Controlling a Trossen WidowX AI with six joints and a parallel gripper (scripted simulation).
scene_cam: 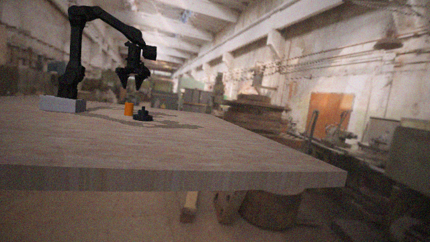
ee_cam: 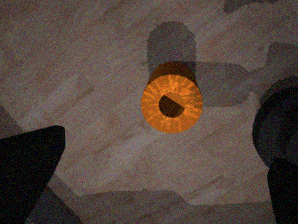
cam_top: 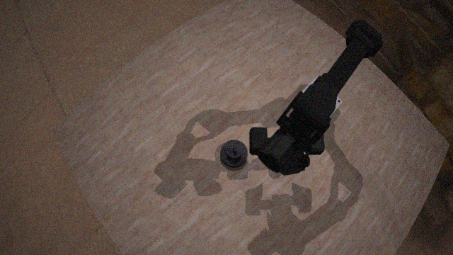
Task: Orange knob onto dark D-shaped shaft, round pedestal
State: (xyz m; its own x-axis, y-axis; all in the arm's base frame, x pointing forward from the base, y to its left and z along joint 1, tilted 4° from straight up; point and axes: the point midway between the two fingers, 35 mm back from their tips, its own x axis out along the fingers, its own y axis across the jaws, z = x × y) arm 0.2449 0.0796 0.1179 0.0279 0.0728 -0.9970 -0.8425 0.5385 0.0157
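Right now the orange knob is 10 cm below my gripper tip. Round my gripper tip: dark pedestal 10 cm below, 9 cm to the right, 9 cm ahead.
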